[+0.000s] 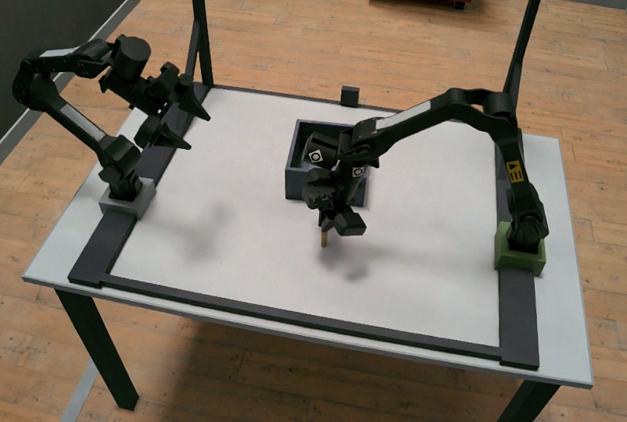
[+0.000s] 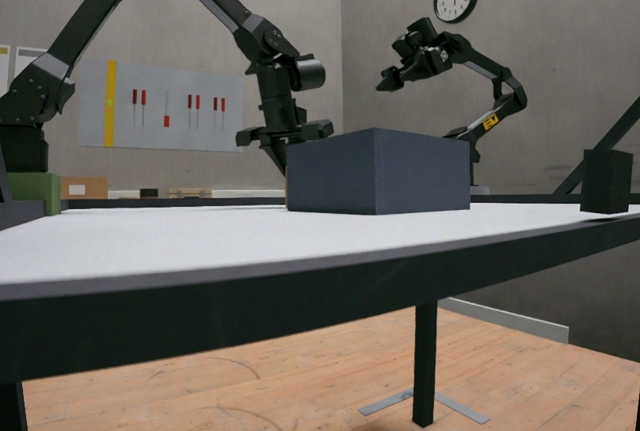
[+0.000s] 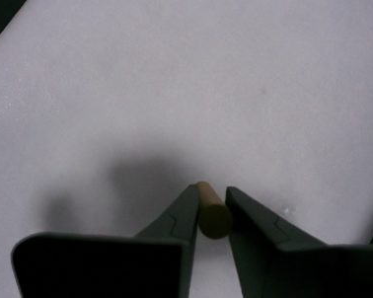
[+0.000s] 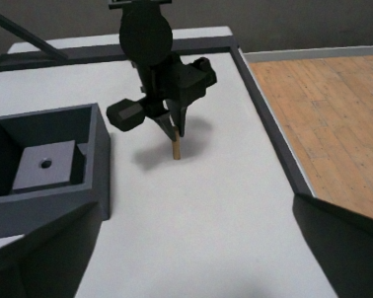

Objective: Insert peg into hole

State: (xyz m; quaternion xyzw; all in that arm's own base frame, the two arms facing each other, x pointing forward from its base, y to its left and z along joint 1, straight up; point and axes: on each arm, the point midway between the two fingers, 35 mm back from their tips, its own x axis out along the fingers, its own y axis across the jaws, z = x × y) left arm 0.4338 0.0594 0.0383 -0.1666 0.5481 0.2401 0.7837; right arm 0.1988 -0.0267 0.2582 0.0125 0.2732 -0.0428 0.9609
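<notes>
Right now the peg is 50 mm below my left hand. Round my left hand: grey plate 220 mm behind, 30 mm to the right, 50 mm below; box 220 mm behind, 30 mm to the right, 70 mm below.
</notes>
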